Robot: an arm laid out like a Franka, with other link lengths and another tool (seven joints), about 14 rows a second.
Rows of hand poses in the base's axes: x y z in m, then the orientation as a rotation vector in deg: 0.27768, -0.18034, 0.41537, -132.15, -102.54, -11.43; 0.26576, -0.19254, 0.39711, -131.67, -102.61, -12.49; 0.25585, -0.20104, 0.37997, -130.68, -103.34, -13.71; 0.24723, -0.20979, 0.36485, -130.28, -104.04, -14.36; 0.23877, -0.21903, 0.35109, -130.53, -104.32, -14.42; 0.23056, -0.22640, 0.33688, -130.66, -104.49, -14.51; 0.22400, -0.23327, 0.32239, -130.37, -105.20, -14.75
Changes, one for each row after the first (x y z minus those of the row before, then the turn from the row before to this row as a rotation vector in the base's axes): -0.01192, -0.01220, -0.01826, 0.66, -0.45, 0.17; -0.00991, -0.00850, -0.01714, 0.71, -0.62, 0.72; -0.00862, -0.00875, -0.01512, 0.14, -0.52, 0.47; -0.00846, -0.00924, -0.01376, -0.28, -0.25, 0.01; -0.00821, -0.00737, -0.01421, -0.14, -0.18, 0.01; -0.00656, -0.00687, -0.01449, -0.09, -0.33, 0.46
